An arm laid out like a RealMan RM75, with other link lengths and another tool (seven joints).
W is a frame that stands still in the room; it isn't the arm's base.
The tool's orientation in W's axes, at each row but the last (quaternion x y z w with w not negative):
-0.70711 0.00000 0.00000 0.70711
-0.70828 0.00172 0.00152 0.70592
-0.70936 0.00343 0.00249 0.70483
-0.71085 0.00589 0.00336 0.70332
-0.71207 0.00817 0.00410 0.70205
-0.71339 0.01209 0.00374 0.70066
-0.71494 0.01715 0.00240 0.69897
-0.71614 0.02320 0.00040 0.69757
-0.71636 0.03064 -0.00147 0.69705
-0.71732 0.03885 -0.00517 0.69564
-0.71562 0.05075 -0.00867 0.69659
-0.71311 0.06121 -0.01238 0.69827
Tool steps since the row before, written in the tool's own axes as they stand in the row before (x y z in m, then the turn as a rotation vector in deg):
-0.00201 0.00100 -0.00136 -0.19 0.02 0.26
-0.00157 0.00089 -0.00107 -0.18 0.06 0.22
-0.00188 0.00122 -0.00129 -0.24 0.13 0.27
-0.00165 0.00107 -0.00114 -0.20 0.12 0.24
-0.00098 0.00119 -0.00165 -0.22 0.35 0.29
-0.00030 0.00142 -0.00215 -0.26 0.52 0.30
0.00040 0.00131 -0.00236 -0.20 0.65 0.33
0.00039 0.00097 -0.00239 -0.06 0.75 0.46
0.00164 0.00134 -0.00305 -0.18 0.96 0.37
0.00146 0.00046 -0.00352 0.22 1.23 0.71
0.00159 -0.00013 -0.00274 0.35 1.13 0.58
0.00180 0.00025 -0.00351 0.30 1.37 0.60
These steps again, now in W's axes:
-0.00201 -0.00136 -0.00100 -0.19 0.26 -0.02
-0.00157 -0.00107 -0.00088 -0.18 0.22 -0.06
-0.00189 -0.00130 -0.00120 -0.24 0.27 -0.13
-0.00167 -0.00115 -0.00104 -0.20 0.24 -0.12
-0.00101 -0.00166 -0.00115 -0.22 0.29 -0.35
-0.00036 -0.00217 -0.00137 -0.27 0.29 -0.52
0.00031 -0.00240 -0.00127 -0.21 0.32 -0.65
0.00028 -0.00243 -0.00092 -0.07 0.44 -0.76
0.00144 -0.00316 -0.00132 -0.20 0.35 -0.96
0.00122 -0.00362 -0.00041 0.20 0.66 -1.26
0.00136 -0.00286 0.00012 0.33 0.52 -1.17
0.00141 -0.00368 -0.00029 0.26 0.54 -1.40

